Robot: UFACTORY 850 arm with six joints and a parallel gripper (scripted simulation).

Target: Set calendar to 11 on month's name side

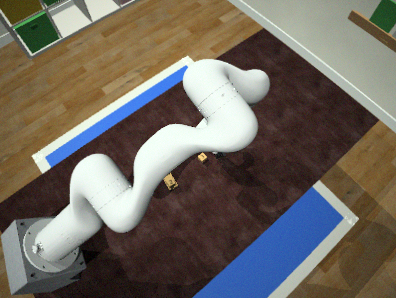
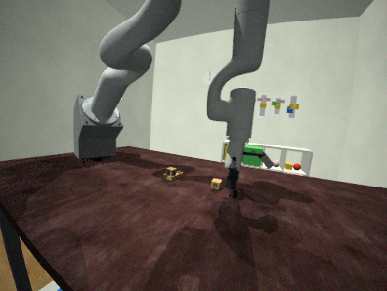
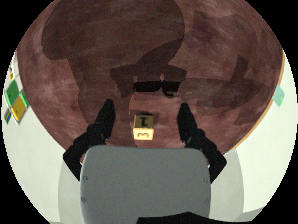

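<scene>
My hand is 60 mm past the cube and 20 mm above it. Round my hand: wooden tray: 250 mm behind, 30 mm below, 20 mm to the left.
</scene>
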